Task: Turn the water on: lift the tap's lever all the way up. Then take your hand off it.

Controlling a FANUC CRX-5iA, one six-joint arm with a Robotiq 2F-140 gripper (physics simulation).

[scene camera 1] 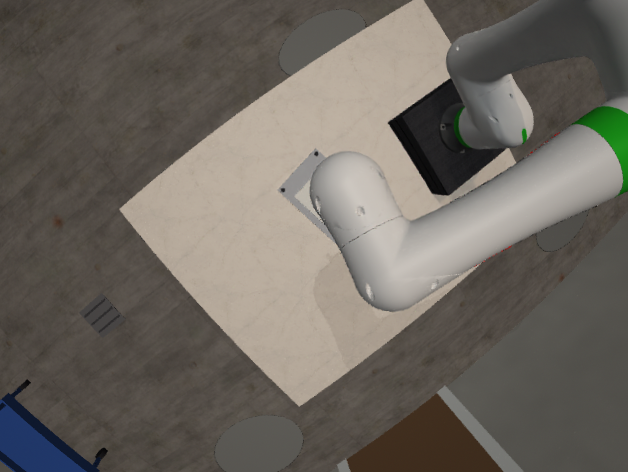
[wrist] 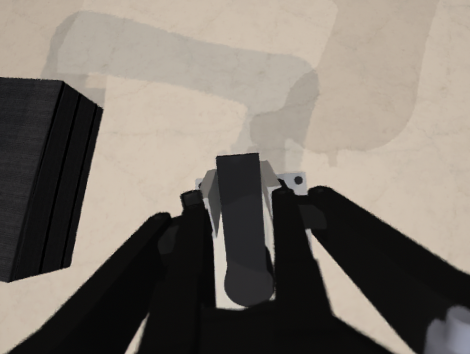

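Where they show: gripper, fingertip midpoint: (wrist: 240, 180); arm's base, origin of the base link: (scene camera 1: 459, 128).
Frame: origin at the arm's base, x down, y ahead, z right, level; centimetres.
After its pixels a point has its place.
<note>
The tap's dark lever (wrist: 243, 215) {x -7.3, y 42.4, z 8.5 cm} runs up the middle of the wrist view, its rounded end low and its squared end at the top. My gripper (wrist: 240, 180) {x -6.7, y 42.2, z 5.6 cm} is shut on the lever, one grey pad against each side. Behind it, parts of the tap's grey base plate (scene camera 1: 299, 175) {x 10.0, y 43.0, z 24.5 cm} (wrist: 302, 187) {x 10.0, y 50.1, z 4.8 cm} and its pale inner panel show. In the scene view the arm's white wrist covers the lever, the gripper and much of the plate, so the lever's height cannot be told there.
The pale table top (scene camera 1: 213, 218) {x 10.8, y 69.4, z 35.1 cm} (wrist: 165, 135) {x 10.8, y 28.7, z -5.6 cm} bears the plate. The robot's black base block (scene camera 1: 423, 147) {x 0.5, y 13.0, z 4.6 cm} (wrist: 37, 175) {x 1.0, y 14.3, z 1.8 cm} stands to the right of the plate in the scene view and at the left in the wrist view. The white forearm (scene camera 1: 507, 203) {x -54.1, y 34.3, z 9.6 cm} reaches over the table's right side.
</note>
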